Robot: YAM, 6 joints.
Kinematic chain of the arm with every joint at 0, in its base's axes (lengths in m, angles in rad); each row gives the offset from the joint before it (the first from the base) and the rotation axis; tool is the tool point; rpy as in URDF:
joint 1: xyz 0 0 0.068 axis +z
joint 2: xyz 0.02 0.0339 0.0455 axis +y
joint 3: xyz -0.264 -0.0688 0 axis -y
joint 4: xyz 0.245 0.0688 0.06 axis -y
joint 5: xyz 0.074 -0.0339 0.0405 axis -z
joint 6: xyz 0.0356 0 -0.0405 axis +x
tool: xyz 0 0 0 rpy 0 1.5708 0
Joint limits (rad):
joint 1: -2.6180..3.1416
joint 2: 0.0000..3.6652
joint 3: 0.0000..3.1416
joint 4: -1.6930..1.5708
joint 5: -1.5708..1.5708
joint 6: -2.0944..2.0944
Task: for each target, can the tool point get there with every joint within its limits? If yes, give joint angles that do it. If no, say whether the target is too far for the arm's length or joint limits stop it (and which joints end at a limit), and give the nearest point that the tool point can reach.
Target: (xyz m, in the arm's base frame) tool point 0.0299 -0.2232 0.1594
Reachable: yes | joints -1.5444 1.2508 0.3960 0.2232 -0.7415 -0.9926
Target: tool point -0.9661 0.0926 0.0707
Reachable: no: too far | nearest point -0.6423 0.0616 0.0853 | short by 0.326 m
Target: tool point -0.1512 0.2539 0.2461
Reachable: yes | joints 2.0811 1.4424 0.5640 1.0734 -0.2244 1.6441
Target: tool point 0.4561 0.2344 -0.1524
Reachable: yes | joints 0.5293 3.1710 2.1744 -0.0900 0.9043 1.5458
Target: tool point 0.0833 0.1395 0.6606
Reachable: yes | joints -2.0615 0.7829 2.1078 0.2146 -0.2197 1.4036
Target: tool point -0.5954 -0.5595 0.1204
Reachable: no: too far | nearest point -0.4706 -0.4423 0.1189 | short by 0.171 m
